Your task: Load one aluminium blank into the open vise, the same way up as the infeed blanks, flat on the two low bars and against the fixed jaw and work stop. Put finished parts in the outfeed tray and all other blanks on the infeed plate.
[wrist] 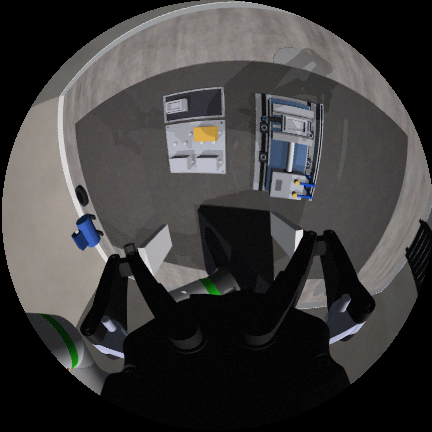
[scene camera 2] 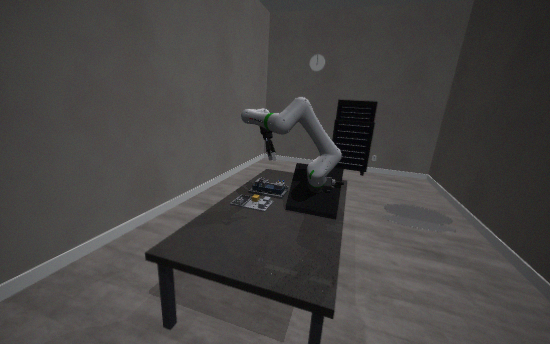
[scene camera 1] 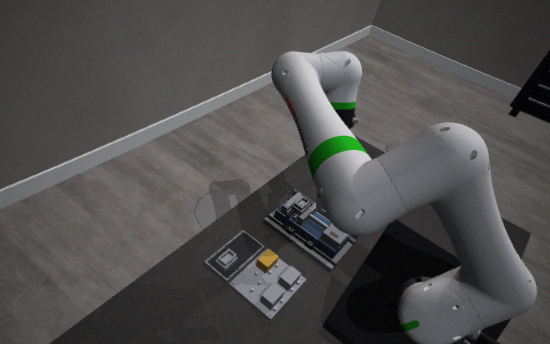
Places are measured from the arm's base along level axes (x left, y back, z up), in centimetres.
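Pixels of known places: gripper, fingertip midpoint: (wrist: 219, 229) (scene camera 2: 273, 160); arm's base at its link origin: (wrist: 229, 283) (scene camera 2: 317, 184).
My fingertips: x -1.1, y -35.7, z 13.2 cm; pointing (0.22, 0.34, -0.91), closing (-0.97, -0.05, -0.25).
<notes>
Ahead of a thing's pixels: the offset from my fingertips to its middle. Level surfaces: height alone.
My gripper (scene camera 2: 270, 156) (wrist: 219, 229) is open and empty, high above the table; its fingers are hidden behind the arm in scene camera 1. The vise {dz -27.1, dx -13.6, dy -6.5 cm} (scene camera 1: 300, 231) (scene camera 2: 269, 189) (wrist: 290, 157) holds a grey part with a raised rectangular rim {dz -22.3, dx -13.4, dy -12.8 cm} (scene camera 1: 302, 202) (wrist: 295, 125) between its jaws. A similar rimmed part {dz -29.7, dx +18.2, dy -19.6 cm} (scene camera 1: 226, 258) (wrist: 176, 106) lies in the dark outfeed tray (scene camera 1: 244, 245) (wrist: 207, 104). On the infeed plate {dz -31.7, dx +14.1, dy -5.1 cm} (scene camera 1: 245, 284) (wrist: 175, 131) stand two plain grey blanks, one {dz -29.5, dx +9.7, dy -0.3 cm} (scene camera 1: 290, 277) (wrist: 208, 162) beside the other {dz -29.5, dx +18.7, dy -0.7 cm} (scene camera 1: 272, 295) (wrist: 180, 163), and a yellow block {dz -29.5, dx +9.6, dy -9.5 cm} (scene camera 1: 267, 260) (scene camera 2: 255, 198) (wrist: 205, 133).
The outfeed tray adjoins the infeed plate, and the vise stands beside them on the dark table {dz -32.1 cm} (scene camera 2: 225, 250). The arm's black base plate (scene camera 2: 305, 202) (wrist: 250, 225) is close to the vise. Two blue levers with yellow ends (wrist: 304, 189) are at the vise's near end.
</notes>
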